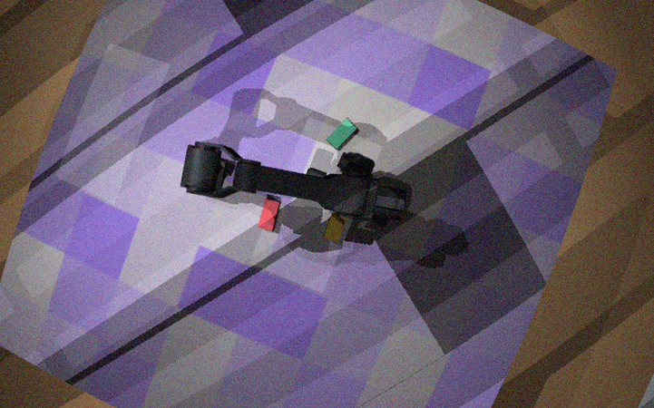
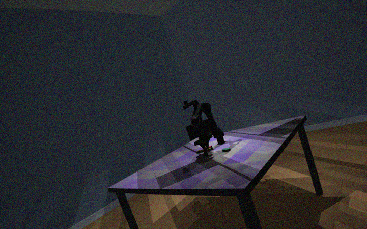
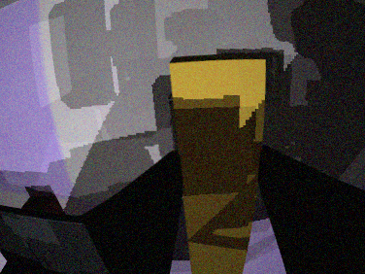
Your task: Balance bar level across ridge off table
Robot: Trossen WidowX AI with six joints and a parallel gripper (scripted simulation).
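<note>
Right now my gripper tip is 3 cm to the left of the yellow bar. Also, from my gripper tip: red block (14 cm behind, 10 cm to the right, 3 cm below); then green block (13 cm to the left, 6 cm behind, 4 cm below).
</note>
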